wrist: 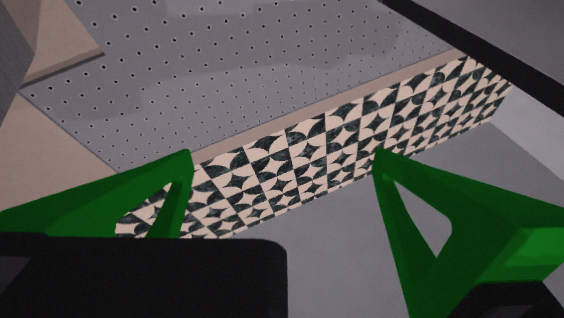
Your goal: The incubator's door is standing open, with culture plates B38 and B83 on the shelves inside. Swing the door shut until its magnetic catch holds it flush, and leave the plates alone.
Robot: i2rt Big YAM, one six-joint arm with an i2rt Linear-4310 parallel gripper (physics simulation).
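Places are measured from the arm's base along level axes (x ahead, y left, z up), in metres.
Where they show: gripper, fingertip midpoint: point(282, 158).
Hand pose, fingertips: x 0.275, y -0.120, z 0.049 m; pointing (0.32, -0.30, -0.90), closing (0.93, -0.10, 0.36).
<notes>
After its pixels a point has its place.
My gripper point(282, 158) @[y -0.120, x 0.275, z 0.050 m] is open and empty, its two green fingers spread wide apart in the lower half of the wrist view. A grey brushed panel point(10, 65) @[y -0.127, x 0.063, z -0.193 m] cuts across the left edge; too little of it shows to tell whether it is part of the incubator or its door. The door's handle, the catch and plates B38 and B83 do not show in this view. Whether the door is open or flush cannot be seen here.
A grey perforated board point(200, 65) @[y -0.219, x 0.245, z -0.241 m] spans the upper middle, on a beige surface point(45, 145) @[y -0.274, x -0.032, z -0.254 m]. A beige slab point(75, 40) overlaps the board at upper left. Patterned tile floor point(310, 160) shows beyond the front edge. A black bar point(500, 62) @[y -0.127, x 0.448, z 0.031 m] crosses the upper right corner.
</notes>
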